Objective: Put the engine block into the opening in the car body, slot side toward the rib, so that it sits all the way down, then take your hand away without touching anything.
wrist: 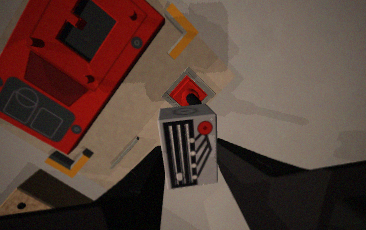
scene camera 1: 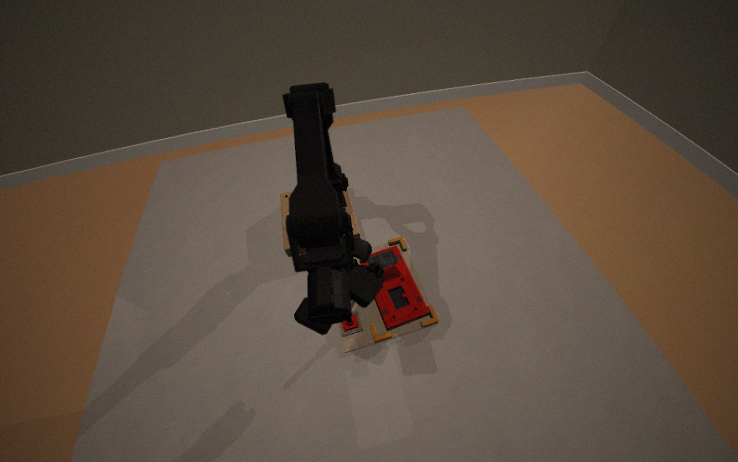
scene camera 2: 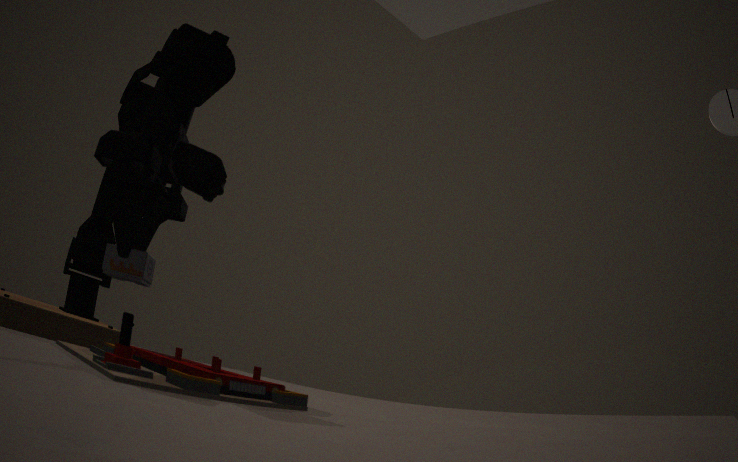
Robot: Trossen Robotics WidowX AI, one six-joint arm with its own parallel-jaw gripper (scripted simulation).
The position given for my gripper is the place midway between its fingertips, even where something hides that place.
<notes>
My gripper [scene camera 2: 128, 261] holds an engine block [wrist: 188, 134]. Also in view: a red car body [wrist: 67, 67] and a black peg [scene camera 2: 123, 353].
My gripper also shows in the wrist view [wrist: 188, 148] and in scene camera 1 [scene camera 1: 341, 297].
</notes>
